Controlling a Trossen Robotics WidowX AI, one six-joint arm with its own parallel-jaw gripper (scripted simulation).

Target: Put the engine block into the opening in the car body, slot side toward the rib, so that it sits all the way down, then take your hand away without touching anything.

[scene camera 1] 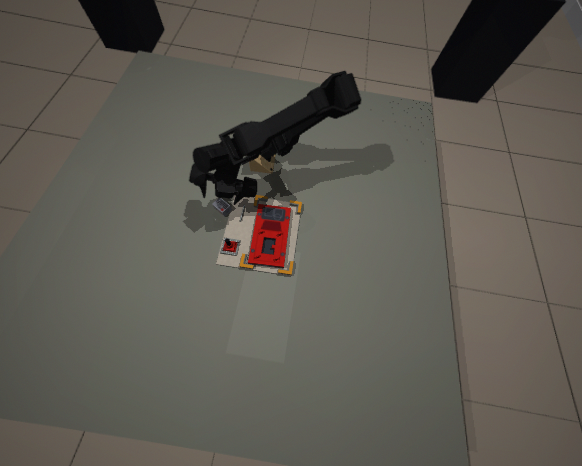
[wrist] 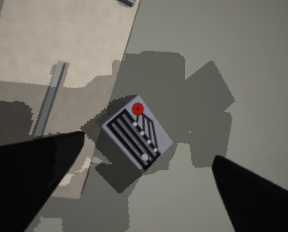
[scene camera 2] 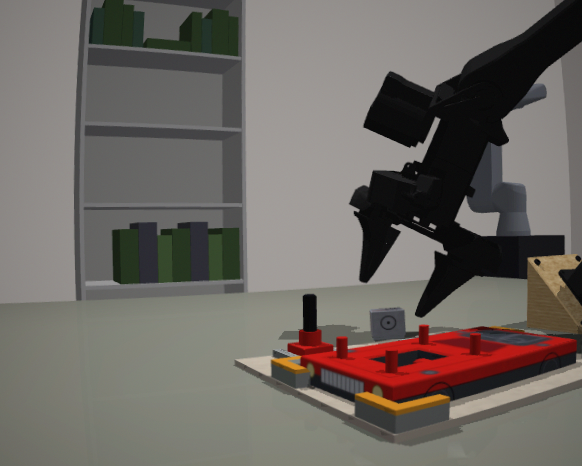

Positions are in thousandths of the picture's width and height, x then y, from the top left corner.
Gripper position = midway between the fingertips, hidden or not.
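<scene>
My gripper (scene camera 2: 669, 641), (scene camera 1: 377, 430), (wrist: 516, 644): open, holding nothing. Red car body (scene camera 2: 786, 782); out of frame in the wrist view. Grey engine block (scene camera 2: 669, 694).
</scene>
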